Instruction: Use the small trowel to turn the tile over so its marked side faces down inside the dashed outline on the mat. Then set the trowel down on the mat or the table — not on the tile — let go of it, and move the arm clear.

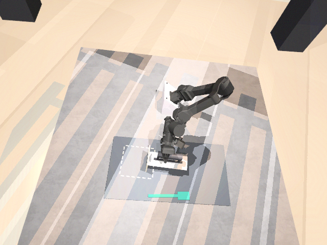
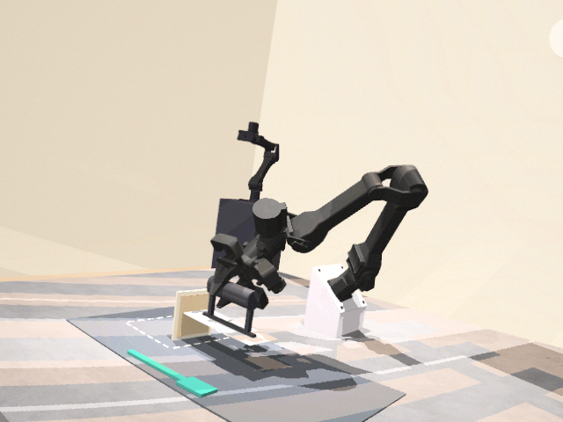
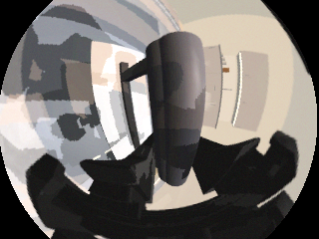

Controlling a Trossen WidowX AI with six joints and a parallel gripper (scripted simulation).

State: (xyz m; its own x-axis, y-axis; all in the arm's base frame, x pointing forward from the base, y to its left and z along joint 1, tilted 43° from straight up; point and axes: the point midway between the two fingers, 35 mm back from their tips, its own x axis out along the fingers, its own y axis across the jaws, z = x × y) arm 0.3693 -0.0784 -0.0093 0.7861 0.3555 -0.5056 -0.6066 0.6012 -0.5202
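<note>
Right now my gripper tip is 4 cm past the tile, 8 cm to the left of it and 6 cm above it. From my gripper tip the other things lie so: grey mat 4 cm to the left, 13 cm below; then teal flat tool 14 cm ahead, 5 cm to the left, 11 cm below.
</note>
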